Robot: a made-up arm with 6 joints.
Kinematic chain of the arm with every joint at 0, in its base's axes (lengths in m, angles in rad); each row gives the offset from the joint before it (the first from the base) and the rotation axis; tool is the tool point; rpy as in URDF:
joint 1: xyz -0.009 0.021 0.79 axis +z
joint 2: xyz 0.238 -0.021 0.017 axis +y
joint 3: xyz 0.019 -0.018 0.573 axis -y
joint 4: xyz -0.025 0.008 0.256 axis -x
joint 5: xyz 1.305 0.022 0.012 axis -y
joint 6: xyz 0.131 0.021 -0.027 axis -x
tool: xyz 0.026 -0.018 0.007 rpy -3.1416 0 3.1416
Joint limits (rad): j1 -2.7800..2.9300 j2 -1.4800..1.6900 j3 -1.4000..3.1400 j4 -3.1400..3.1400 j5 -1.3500..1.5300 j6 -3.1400..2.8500
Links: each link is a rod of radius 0.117 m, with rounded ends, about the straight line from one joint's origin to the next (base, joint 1, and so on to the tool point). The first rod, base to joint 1, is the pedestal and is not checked.
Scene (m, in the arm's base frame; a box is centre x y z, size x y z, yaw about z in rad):
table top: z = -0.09
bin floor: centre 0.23 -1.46 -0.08 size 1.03 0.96 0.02 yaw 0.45
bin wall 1: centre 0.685 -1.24 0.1 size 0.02 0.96 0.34 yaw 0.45
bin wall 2: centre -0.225 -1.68 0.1 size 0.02 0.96 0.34 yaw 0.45
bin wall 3: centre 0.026 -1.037 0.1 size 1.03 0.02 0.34 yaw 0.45
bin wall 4: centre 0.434 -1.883 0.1 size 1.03 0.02 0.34 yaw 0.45
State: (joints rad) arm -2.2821 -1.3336 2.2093 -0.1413 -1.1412 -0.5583
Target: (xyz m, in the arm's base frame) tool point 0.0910 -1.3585 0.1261
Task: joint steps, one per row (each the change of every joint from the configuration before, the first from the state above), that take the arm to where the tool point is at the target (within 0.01 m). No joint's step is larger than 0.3 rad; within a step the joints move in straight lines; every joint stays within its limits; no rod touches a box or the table.
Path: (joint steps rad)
1: 0.0861 0.2327 -0.2788 0.0008 -0.0092 -0.0020
2: 0.0861 0.2328 -0.2788 0.0008 -0.0092 -0.0020
3: 0.0860 0.2327 -0.2789 0.0008 -0.0093 -0.0019
4: 0.0861 0.2328 -0.2788 0.0008 -0.0092 -0.0020
5: 0.0861 0.2327 -0.2788 0.0009 -0.0092 -0.0020
6: 0.0861 0.2327 -0.2788 0.0008 -0.0092 -0.0020
7: 0.0860 0.2328 -0.2788 0.0008 -0.0093 -0.0020
8: 0.0861 0.2327 -0.2789 0.0008 -0.0092 -0.0019
9: 0.0861 0.2328 -0.2788 0.0008 -0.0092 -0.0020

